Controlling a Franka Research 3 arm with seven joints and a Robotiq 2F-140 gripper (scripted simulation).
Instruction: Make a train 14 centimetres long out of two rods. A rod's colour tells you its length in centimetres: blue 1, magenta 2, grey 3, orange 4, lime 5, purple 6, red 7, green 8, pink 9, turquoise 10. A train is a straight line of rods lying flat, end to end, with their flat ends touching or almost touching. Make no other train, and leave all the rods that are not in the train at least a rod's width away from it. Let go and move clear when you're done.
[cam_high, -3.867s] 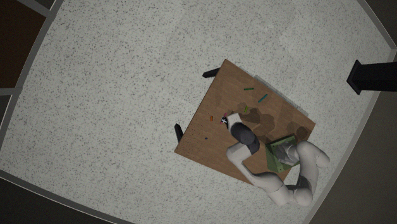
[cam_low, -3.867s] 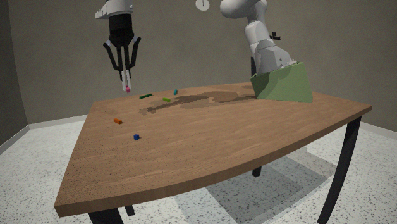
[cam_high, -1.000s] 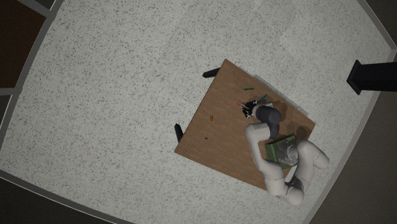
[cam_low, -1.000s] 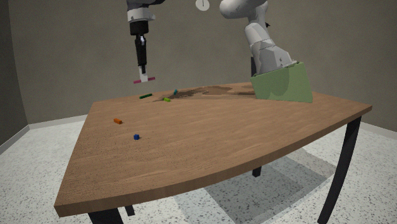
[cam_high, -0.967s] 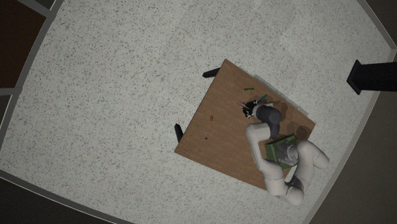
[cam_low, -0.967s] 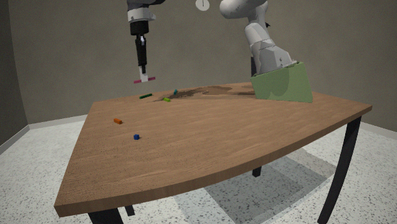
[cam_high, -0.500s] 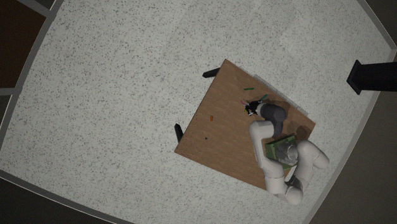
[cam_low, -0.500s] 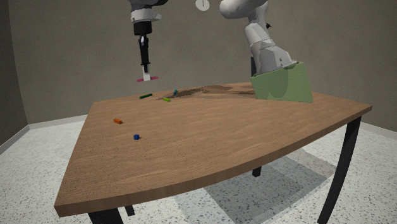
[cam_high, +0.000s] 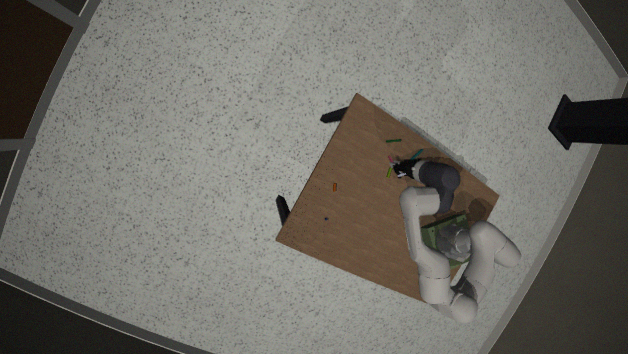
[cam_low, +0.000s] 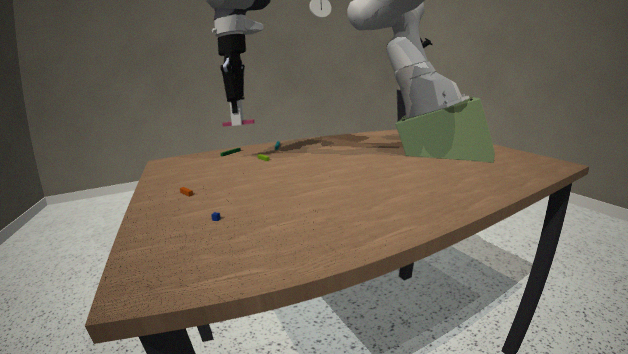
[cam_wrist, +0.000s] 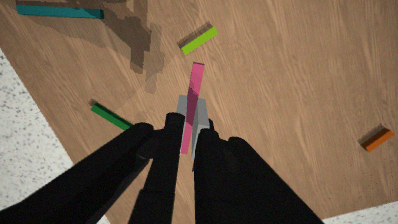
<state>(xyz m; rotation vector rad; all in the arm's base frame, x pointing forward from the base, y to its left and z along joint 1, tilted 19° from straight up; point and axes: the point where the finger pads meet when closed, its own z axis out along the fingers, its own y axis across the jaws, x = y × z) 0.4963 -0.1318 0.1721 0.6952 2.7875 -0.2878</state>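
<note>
My hand is 6 cm past the lime rod, 3 cm to the right of it and 13 cm above it. From my hand the other things lie so: pink rod: 3 cm below; then green rod: 1 cm ahead, 12 cm to the right, 13 cm below; then turquoise rod: 15 cm behind, 12 cm to the right, 13 cm below.
</note>
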